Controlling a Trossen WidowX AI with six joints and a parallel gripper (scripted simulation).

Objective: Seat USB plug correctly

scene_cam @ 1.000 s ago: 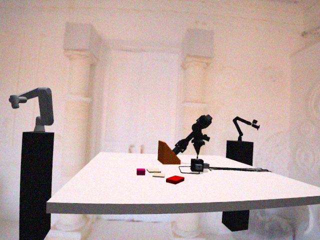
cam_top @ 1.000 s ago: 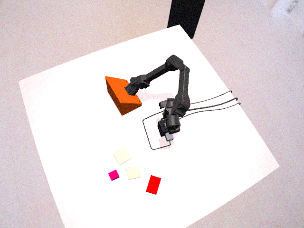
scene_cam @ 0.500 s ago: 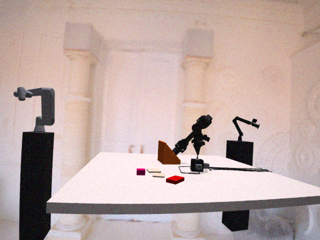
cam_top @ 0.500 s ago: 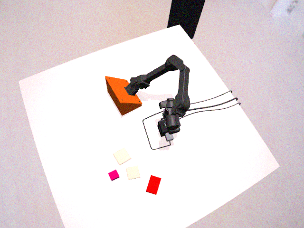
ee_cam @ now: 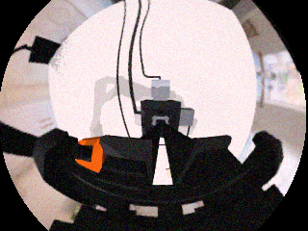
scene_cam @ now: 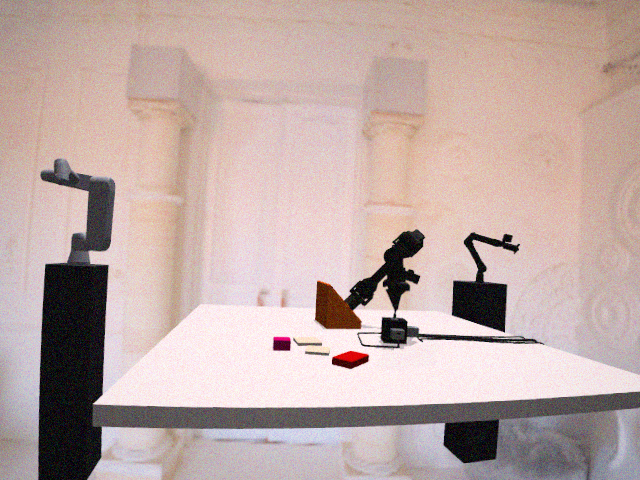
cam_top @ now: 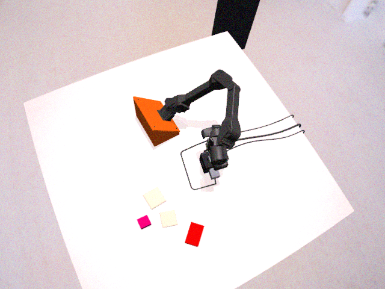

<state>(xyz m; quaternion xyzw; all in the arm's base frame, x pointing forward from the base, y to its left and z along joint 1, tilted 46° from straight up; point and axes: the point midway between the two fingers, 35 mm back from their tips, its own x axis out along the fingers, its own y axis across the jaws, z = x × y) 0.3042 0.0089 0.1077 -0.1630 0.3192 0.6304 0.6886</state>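
Right now my gripper tip is 2 cm above the USB plug. Round my gripper tip: red block 25 cm ahead, 24 cm to the right, 10 cm below; magenta block 10 cm ahead, 40 cm to the right, 9 cm below.
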